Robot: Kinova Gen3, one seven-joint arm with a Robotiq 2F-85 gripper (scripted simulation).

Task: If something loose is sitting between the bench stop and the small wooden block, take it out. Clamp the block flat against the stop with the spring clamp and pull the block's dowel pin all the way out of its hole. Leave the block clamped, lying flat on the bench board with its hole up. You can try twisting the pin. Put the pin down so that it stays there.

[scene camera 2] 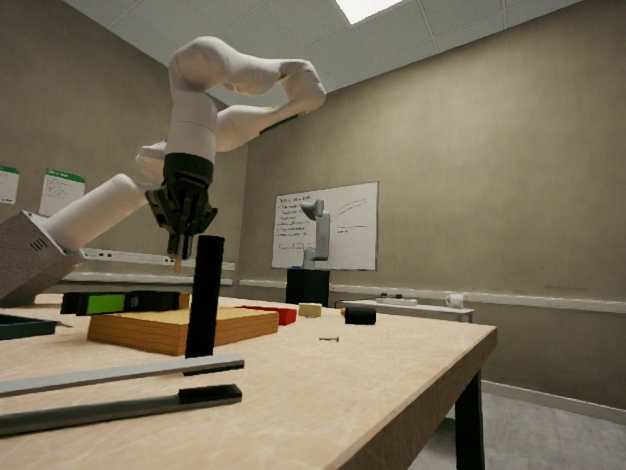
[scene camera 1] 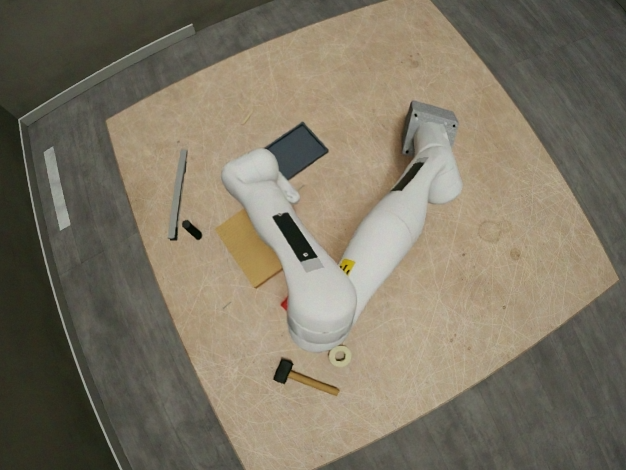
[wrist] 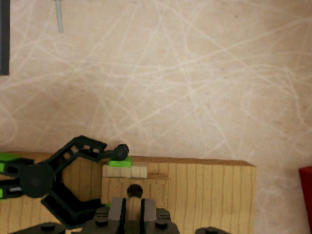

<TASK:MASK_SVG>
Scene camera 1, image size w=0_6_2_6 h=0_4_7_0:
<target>wooden bench board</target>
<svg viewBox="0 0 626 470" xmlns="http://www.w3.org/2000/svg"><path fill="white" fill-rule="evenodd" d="M243 208L215 228L215 231L253 287L257 289L281 272L283 268L276 253L259 238L245 208Z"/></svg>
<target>mallet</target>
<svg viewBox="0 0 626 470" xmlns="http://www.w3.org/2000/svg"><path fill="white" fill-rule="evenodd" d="M281 359L273 378L274 381L285 384L287 378L290 378L315 389L338 396L340 389L291 371L293 363Z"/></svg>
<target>grey bar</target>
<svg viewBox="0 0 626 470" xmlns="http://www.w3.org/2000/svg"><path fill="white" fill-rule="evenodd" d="M187 149L181 149L168 231L168 239L170 241L177 241L182 190L187 166Z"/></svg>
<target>dark tray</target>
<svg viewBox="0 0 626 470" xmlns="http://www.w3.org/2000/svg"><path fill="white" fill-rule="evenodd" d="M304 122L301 122L264 148L275 156L278 161L279 172L287 181L329 152L329 149Z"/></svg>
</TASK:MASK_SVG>
